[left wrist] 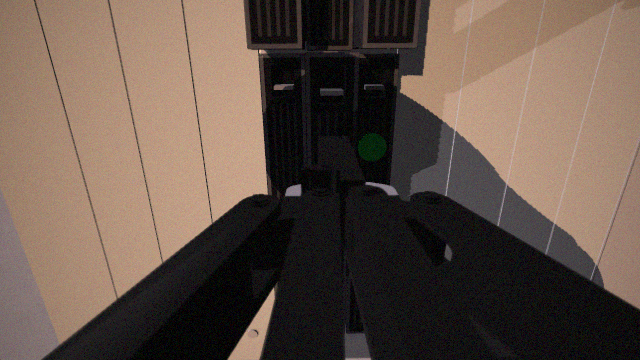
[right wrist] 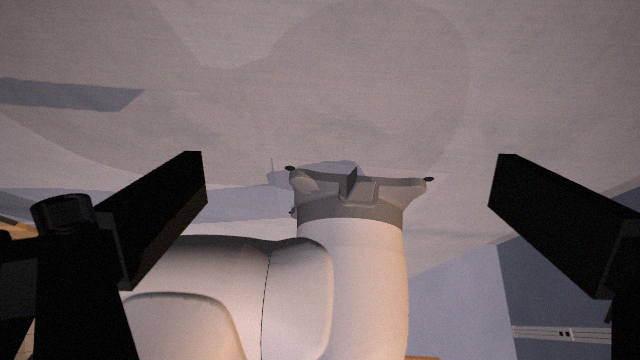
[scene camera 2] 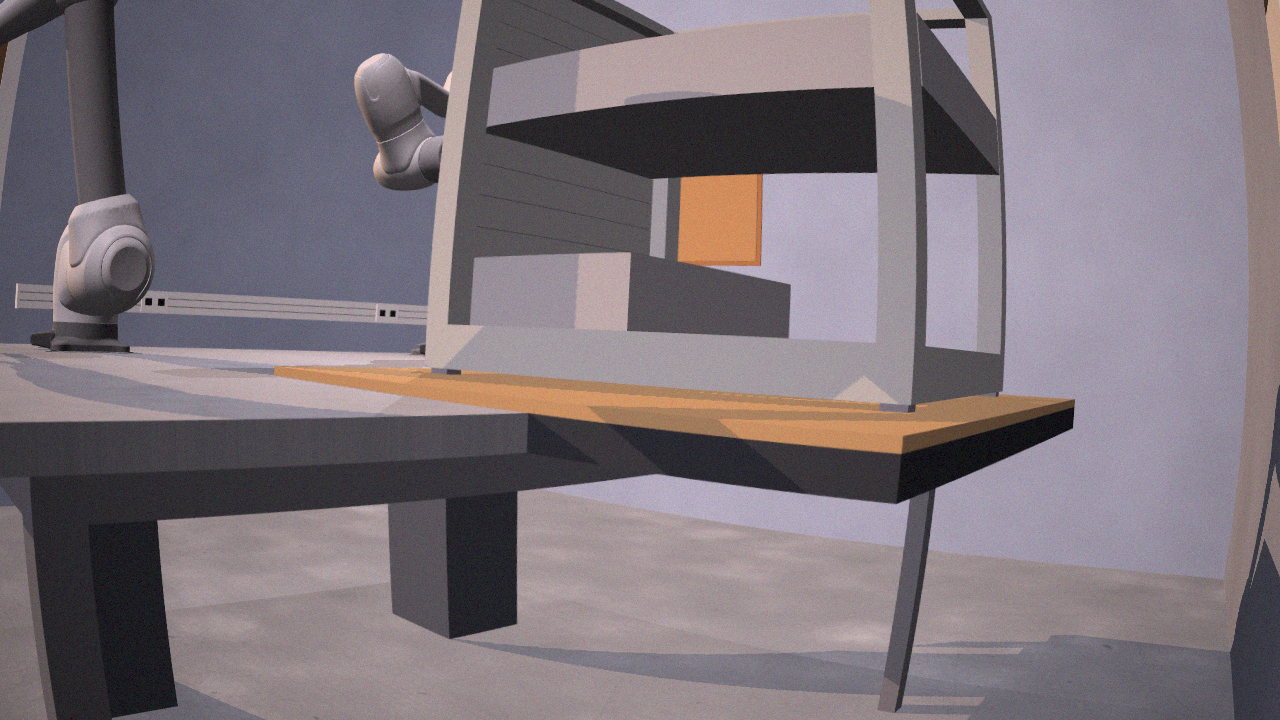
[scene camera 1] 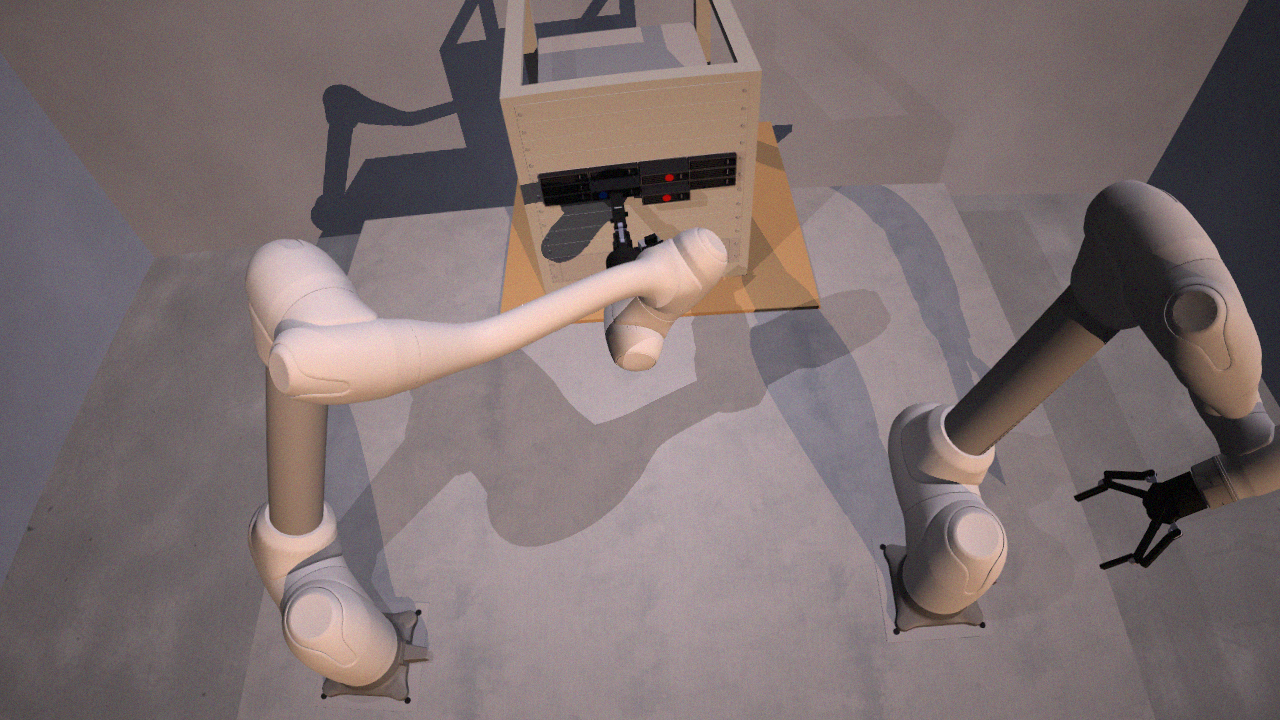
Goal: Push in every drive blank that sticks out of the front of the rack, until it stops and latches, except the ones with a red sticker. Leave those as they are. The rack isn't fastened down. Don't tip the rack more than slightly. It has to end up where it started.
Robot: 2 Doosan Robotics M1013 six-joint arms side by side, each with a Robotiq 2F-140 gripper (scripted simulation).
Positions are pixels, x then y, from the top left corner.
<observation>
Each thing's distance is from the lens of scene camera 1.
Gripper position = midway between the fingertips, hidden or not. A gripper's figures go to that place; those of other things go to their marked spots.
my left gripper (scene camera 1: 616, 196): 155 cm
my right gripper (scene camera 1: 1088, 532): 158 cm
beige rack (scene camera 1: 598, 117): 150 cm
</observation>
